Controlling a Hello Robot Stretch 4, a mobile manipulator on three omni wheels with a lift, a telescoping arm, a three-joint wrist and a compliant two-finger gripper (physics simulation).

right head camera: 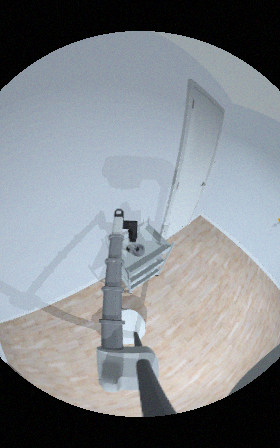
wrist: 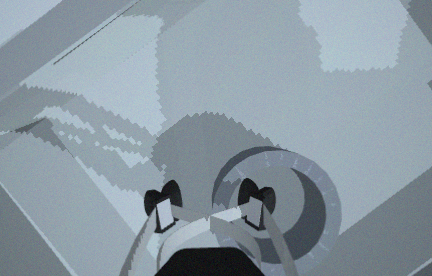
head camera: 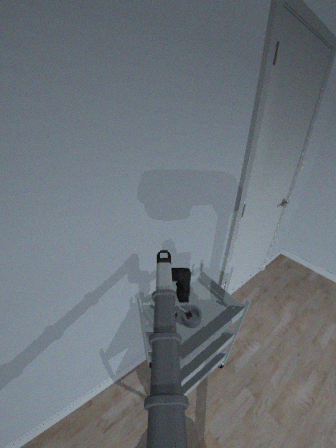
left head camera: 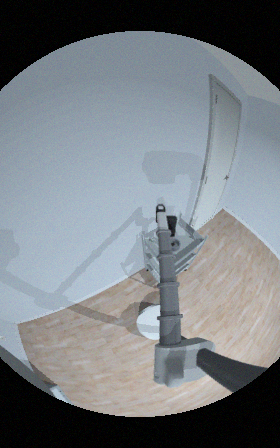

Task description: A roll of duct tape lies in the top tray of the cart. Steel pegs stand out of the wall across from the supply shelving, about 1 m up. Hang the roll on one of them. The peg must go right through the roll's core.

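Seen in the pictures: gripper, fingertip midpoint: (right head camera: 132,250) (wrist: 210,195) (head camera: 181,317); robot's base, origin of the base link: (right head camera: 125,325) (left head camera: 155,320).
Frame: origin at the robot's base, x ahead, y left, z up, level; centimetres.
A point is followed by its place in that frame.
The roll of duct tape (wrist: 333,210) {z 68.3, x 64.1, y -18.3 cm} (head camera: 198,318) {z 68.4, x 61.1, y -16.8 cm} is a grey ring lying flat in the top tray of the cart (wrist: 240,75) {z 63.5, x 75.8, y -12.2 cm} (head camera: 212,330) {z 63.5, x 57.4, y -23.7 cm}. My gripper (wrist: 210,195) {z 63.8, x 64.7, y -8.7 cm} (head camera: 182,314) {z 63.8, x 64.7, y -8.7 cm} is open over the tray, with nothing between its fingers. In the wrist view the right fingertip overlaps the roll's left rim and core opening, and the left fingertip is over the tray floor left of the roll. The fingertips' exact height above the roll is hard to tell. The fingers and palm hide part of the roll's near left side. The steel pegs do not show in these views.
The cart stands close to a pale wall (head camera: 100,125) {z 151.6, x 70.7, y 18.6 cm}, with a door (head camera: 285,125) {z 152.4, x 136.4, y -80.5 cm} to its right. My telescoping arm (head camera: 166,365) {z 106.1, x 27.1, y -0.3 cm} reaches over the cart and hides its left part. A small orange item (right head camera: 278,220) {z 96.0, x 73.9, y -244.0 cm} shows at the right edge of the right head view.
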